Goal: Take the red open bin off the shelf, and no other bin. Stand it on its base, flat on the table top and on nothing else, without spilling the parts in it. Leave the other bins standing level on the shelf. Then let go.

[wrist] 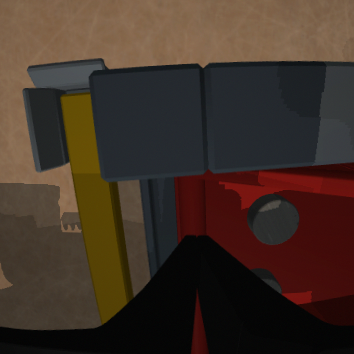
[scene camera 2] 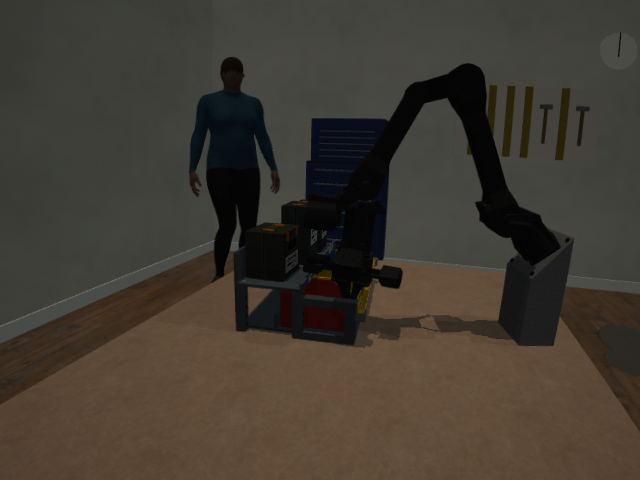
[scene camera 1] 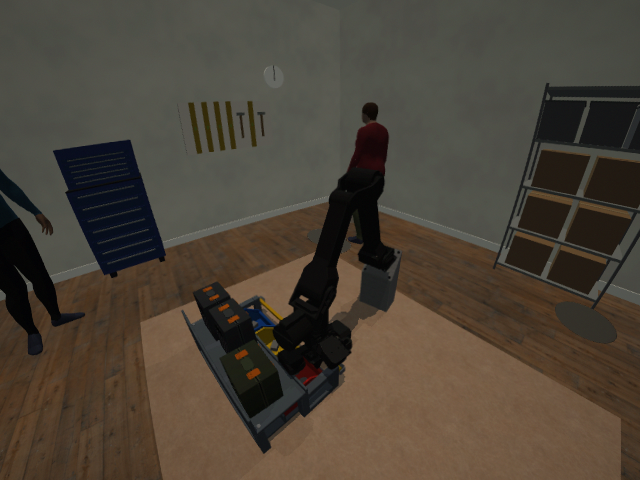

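Note:
The red open bin [scene camera 1: 310, 373] [scene camera 2: 324, 318] [wrist: 230, 220] sits in the near end of the grey-blue shelf [scene camera 1: 320, 396] [scene camera 2: 323, 300] [wrist: 150, 125]. Grey round parts [wrist: 273, 219] lie in it. My gripper [scene camera 2: 349, 292] [wrist: 195, 245] points down over the bin's front lip. In the wrist view its fingertips touch each other, with nothing seen between them, and red shows below through the gap behind the tips. The arm hides the fingertips in scene camera 1. A yellow bin [scene camera 1: 268, 338] and a blue bin [scene camera 1: 258, 318] stand farther along the shelf, partly hidden.
A green case [scene camera 1: 250, 379] [scene camera 2: 271, 252] and two dark cases [scene camera 1: 231, 324] [scene camera 1: 210, 299] stand on the shelf's upper board behind the bins. A yellow rail [wrist: 95, 235] runs along the shelf's front. The arm's grey base [scene camera 1: 378, 286] [scene camera 2: 535, 304] stands on the table top [scene camera 1: 439, 392] [scene camera 2: 310, 403].

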